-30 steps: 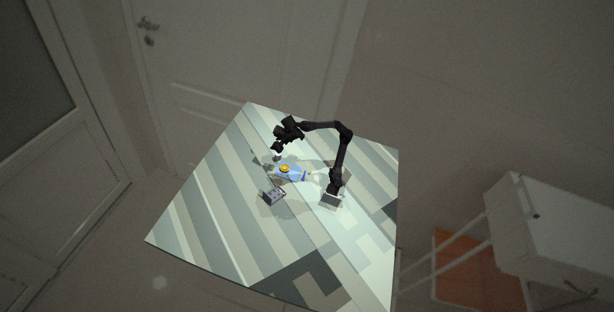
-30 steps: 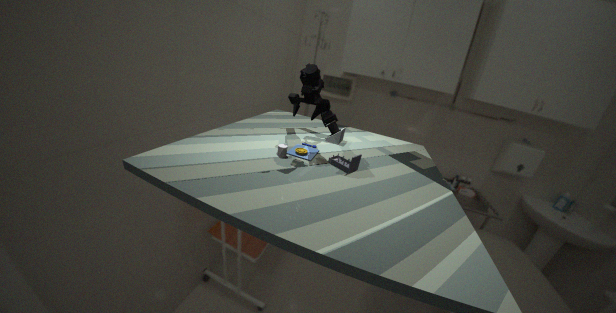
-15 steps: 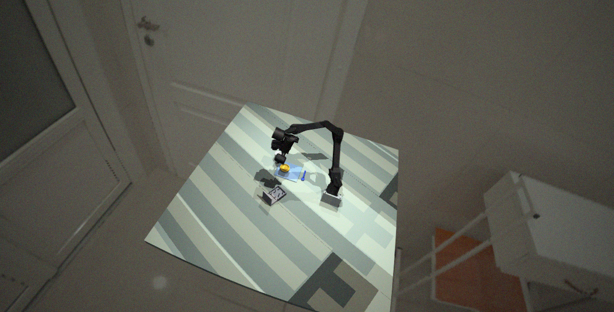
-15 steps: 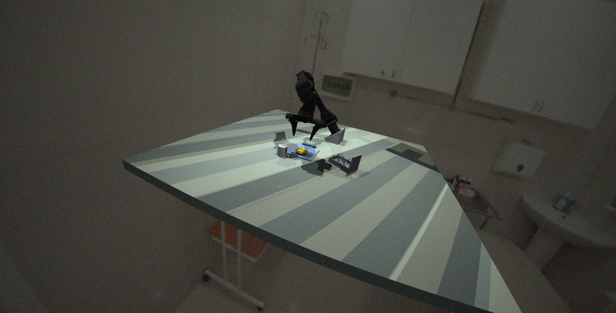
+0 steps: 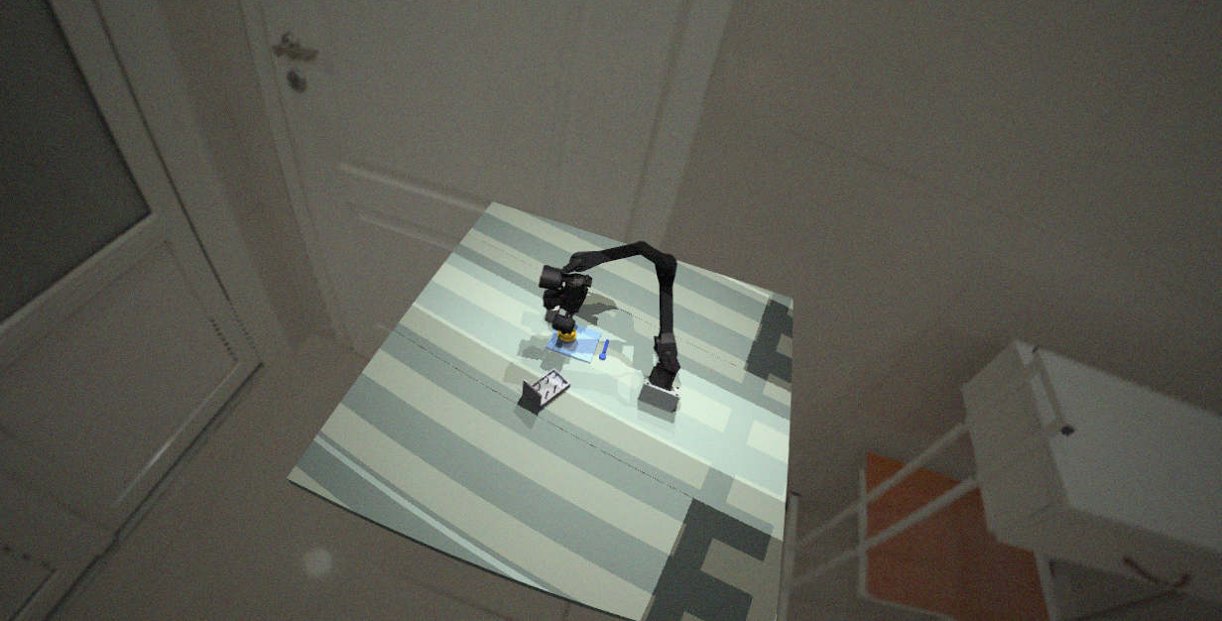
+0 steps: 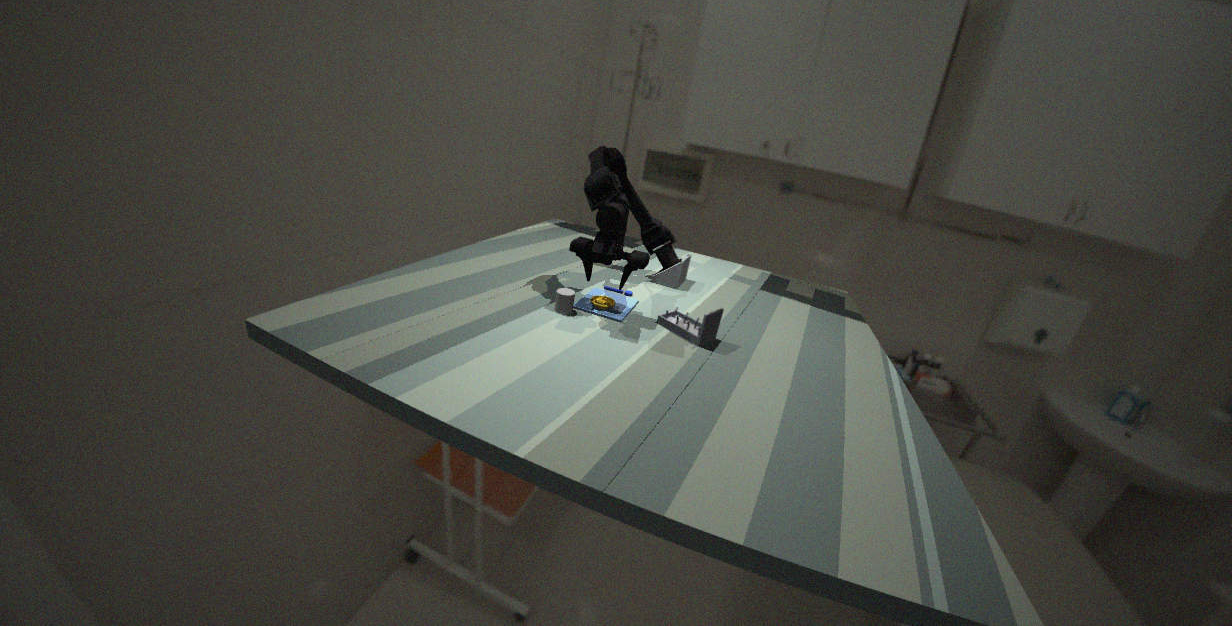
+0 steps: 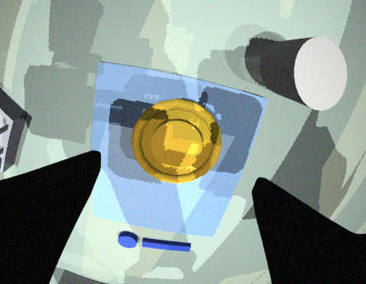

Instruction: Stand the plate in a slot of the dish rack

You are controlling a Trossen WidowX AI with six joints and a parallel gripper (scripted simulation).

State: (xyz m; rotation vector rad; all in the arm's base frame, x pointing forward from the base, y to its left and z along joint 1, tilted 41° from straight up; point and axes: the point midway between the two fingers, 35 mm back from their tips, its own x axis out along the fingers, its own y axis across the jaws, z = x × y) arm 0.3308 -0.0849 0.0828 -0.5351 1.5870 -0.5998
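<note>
Now: gripper tip 50 mm above the yellow plate. From my gripper tip the other things lie so: dark dish rack 220 mm to the left, 40 mm below, 10 mm behind; then blue spoon 140 mm behind, 60 mm below, 10 mm to the left; then grey cup 70 mm to the right, 70 mm ahead, 40 mm below.
</note>
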